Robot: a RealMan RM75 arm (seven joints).
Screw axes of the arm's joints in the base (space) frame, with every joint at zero. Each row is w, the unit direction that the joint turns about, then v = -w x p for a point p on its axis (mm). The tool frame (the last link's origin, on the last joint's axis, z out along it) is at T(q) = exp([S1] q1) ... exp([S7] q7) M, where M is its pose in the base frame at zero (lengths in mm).
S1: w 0 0 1 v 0.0 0.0 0.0
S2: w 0 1 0 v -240.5 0.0 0.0
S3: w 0 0 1 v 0.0 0.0 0.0
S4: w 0 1 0 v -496.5 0.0 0.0
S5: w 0 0 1 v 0.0 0.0 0.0
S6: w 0 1 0 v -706.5 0.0 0.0
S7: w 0 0 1 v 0.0 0.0 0.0
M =
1 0 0 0.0
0 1 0 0.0
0 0 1 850.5
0 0 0 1
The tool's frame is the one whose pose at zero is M.
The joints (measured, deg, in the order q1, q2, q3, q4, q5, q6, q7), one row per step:
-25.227 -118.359 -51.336 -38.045 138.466 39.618 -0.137
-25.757 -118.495 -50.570 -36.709 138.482 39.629 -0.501
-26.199 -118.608 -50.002 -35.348 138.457 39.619 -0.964
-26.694 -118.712 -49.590 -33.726 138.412 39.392 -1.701
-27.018 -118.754 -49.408 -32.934 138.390 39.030 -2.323
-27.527 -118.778 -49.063 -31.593 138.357 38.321 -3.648
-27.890 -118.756 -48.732 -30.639 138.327 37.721 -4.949
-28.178 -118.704 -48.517 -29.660 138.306 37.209 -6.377
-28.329 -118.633 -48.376 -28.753 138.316 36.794 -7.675
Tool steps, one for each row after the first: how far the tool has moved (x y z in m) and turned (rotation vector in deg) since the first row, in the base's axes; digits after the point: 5 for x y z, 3 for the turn. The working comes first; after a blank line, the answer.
Tool pose at each row, in the base's axes (x y z in m, rotation vector in deg; the steps are taken from these numbers as rounded here):
-0.22402 0.36503 -0.07769 -107.735 -34.880 -43.081
-0.22685 0.36418 -0.08128 -108.662 -34.874 -42.055
-0.23079 0.36356 -0.08382 -109.285 -35.115 -41.005
-0.23649 0.36340 -0.08586 -109.755 -35.801 -39.677
-0.23927 0.36365 -0.08706 -110.036 -36.473 -39.003
-0.24466 0.36390 -0.08888 -110.462 -37.920 -37.851
-0.24884 0.36394 -0.09018 -110.748 -39.310 -37.093
-0.25372 0.36401 -0.09063 -110.765 -40.851 -36.415
-0.25899 0.36375 -0.09052 -110.625 -42.296 -35.743

-0.00283 -0.00085 -0.00359 -0.831 0.813 0.121
-0.00677 -0.00147 -0.00613 -1.502 1.495 0.513
-0.01247 -0.00163 -0.00817 -2.236 2.151 1.349
-0.01525 -0.00138 -0.00937 -2.783 2.338 1.939
-0.02064 -0.00113 -0.01119 -3.801 2.511 3.133
-0.02482 -0.00109 -0.01249 -4.667 2.422 4.157
-0.02970 -0.00102 -0.01294 -5.369 2.180 5.330
-0.03497 -0.00128 -0.01283 -5.903 1.960 6.507

